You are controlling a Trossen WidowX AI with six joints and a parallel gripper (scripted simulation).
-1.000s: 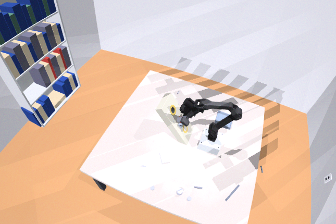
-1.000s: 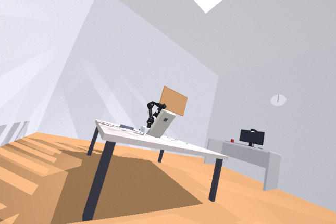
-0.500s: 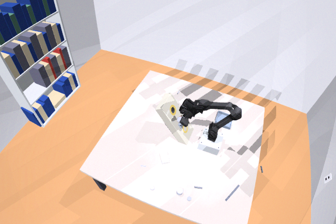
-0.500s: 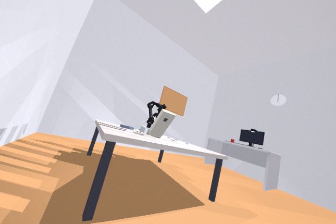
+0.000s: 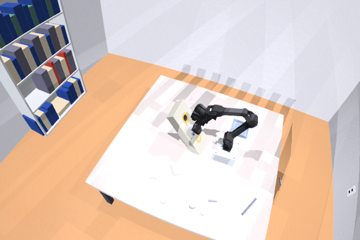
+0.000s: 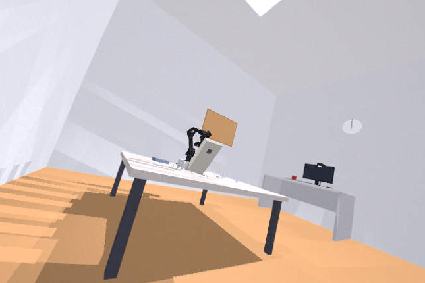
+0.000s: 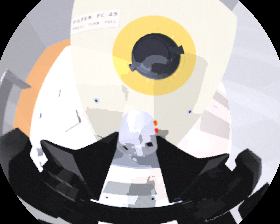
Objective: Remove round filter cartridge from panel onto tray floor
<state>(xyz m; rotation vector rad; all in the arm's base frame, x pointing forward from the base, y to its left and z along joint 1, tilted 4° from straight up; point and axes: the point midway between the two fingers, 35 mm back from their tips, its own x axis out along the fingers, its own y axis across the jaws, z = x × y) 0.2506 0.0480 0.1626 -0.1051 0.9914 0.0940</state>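
Now: gripper tip 4 cm short of the service panel and 3 cm above it. Round my gripper tip: round filter cartridge (right at my gripper tip); then blue-grey tray (30 cm behind, 33 cm to the right, 19 cm below).
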